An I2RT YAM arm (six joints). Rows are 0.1 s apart.
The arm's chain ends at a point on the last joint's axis. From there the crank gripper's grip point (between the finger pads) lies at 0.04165 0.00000 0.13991 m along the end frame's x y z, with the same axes.
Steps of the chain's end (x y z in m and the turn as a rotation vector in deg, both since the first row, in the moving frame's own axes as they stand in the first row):
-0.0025 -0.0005 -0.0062 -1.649 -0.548 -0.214
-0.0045 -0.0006 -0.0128 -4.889 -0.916 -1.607
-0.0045 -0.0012 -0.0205 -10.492 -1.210 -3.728
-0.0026 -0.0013 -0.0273 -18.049 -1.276 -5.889
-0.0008 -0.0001 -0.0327 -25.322 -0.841 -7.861
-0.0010 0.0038 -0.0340 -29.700 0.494 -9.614
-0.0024 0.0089 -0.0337 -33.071 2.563 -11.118
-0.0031 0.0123 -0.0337 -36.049 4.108 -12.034
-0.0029 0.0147 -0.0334 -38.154 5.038 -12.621
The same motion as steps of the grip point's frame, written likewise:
-0.0038 0.0034 -0.0059 -1.649 -0.548 -0.214
-0.0066 0.0102 -0.0126 -4.889 -0.916 -1.607
-0.0067 0.0217 -0.0217 -10.492 -1.210 -3.728
-0.0036 0.0381 -0.0326 -18.049 -1.276 -5.889
0.0010 0.0543 -0.0443 -25.322 -0.841 -7.861
0.0055 0.0660 -0.0509 -29.700 0.494 -9.614
0.0103 0.0760 -0.0559 -33.071 2.563 -11.118
0.0141 0.0839 -0.0608 -36.049 4.108 -12.034
0.0171 0.0894 -0.0641 -38.154 5.038 -12.621

